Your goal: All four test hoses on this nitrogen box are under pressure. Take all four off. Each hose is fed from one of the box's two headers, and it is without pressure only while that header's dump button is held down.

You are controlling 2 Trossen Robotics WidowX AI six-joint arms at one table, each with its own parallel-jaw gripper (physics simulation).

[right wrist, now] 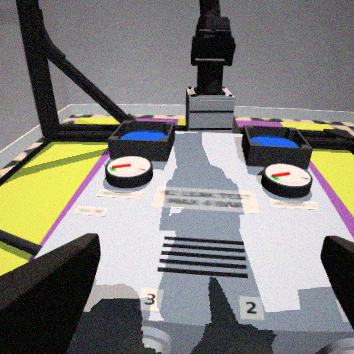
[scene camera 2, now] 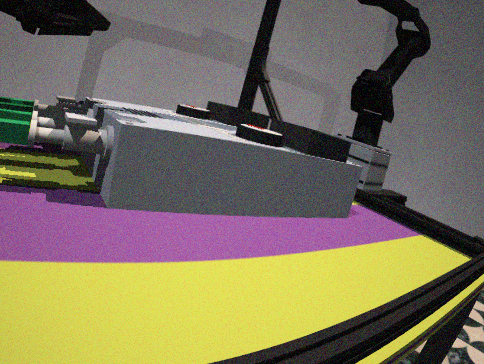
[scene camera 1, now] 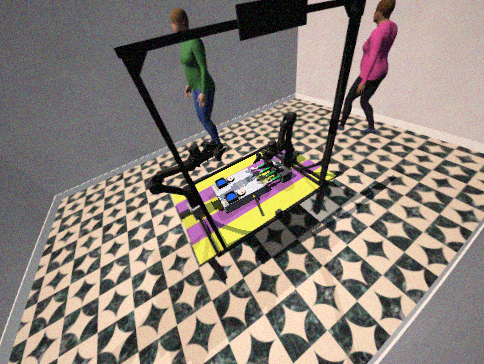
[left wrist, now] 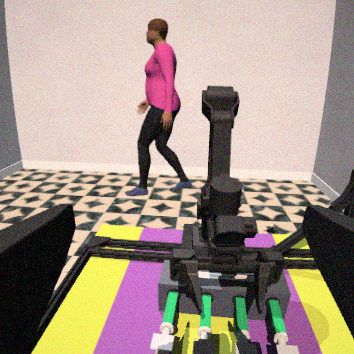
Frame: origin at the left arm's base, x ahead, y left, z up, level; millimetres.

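Seen in the pictures: left gripper, fingertip midpoint: [scene camera 1: 222, 145] [left wrist: 190, 216]; right gripper, fingertip midpoint: [right wrist: 212, 246] [scene camera 2: 99, 30] [scene camera 1: 256, 166] [left wrist: 230, 311]; left arm's base, origin of the base link: [right wrist: 208, 91] [scene camera 2: 364, 143] [scene camera 1: 194, 204]; right arm's base, origin of the base link: [scene camera 1: 288, 155].
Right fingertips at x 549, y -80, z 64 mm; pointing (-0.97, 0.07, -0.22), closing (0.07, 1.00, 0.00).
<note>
Offsets run from my right fingertips to a thing's top centre. "*": to the spot under its first point. Level surfaces: height alone.
The grey nitrogen box [scene camera 1: 248, 188] [scene camera 2: 225, 175] [right wrist: 130, 240] lies on the table. Four green hoses [left wrist: 170, 309] [left wrist: 205, 310] [left wrist: 241, 312] [left wrist: 276, 317] run side by side from its couplings; green hose ends @[* dx +91, dy +100, dz -118 mm] [scene camera 2: 17, 131] show in scene camera 2. Two blue dump buttons [right wrist: 144, 136] [right wrist: 273, 142] sit in black frames near the far end, behind two round gauges [right wrist: 129, 170] [right wrist: 286, 179]. My right gripper [scene camera 2: 102, 24] [left wrist: 230, 311] [right wrist: 212, 246] is open and empty, above the hose end of the box. My left gripper [scene camera 1: 216, 151] is open and empty, raised above the table.
A dark grey block @[* dx +163, dy +92, dz -124 mm] [left wrist: 167, 295] stands at the hoses' far ends. A black frame [scene camera 1: 165, 130] [scene camera 2: 257, 60] rises around the table. The table @[dz -175 mm] [scene camera 1: 205, 252] [scene camera 2: 175, 305] has yellow and purple stripes. Two people, in green [scene camera 1: 197, 65] and pink [scene camera 1: 377, 52], are beyond it.
</note>
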